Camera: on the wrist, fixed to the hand. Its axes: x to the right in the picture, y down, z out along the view.
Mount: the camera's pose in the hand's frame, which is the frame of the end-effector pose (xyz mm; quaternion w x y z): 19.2 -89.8 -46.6 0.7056 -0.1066 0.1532 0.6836
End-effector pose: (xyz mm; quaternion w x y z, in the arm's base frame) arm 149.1 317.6 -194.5 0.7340 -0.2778 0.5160 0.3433
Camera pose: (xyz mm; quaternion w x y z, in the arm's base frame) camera 198.1 231.5 -222.5 0.1746 0.0259 0.6298 0.7564
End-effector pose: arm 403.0 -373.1 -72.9 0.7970 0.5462 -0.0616 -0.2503
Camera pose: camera 407.2 -367.9 -175.7 0.8011 0.2967 -0.2681 0.4453
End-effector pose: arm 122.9 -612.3 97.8 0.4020 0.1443 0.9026 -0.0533
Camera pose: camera 50.4 -683.8 113.1 0.1972 0.6842 0.6055 0.3555
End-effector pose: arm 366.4 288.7 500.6 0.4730 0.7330 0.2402 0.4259
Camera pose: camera 341.3 365.2 436.4 0.0839 0.5657 -0.3045 0.7617
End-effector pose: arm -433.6 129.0 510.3 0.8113 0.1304 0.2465 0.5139
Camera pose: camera -382.7 105.0 424.1 0.1973 0.0953 0.1543 0.9634
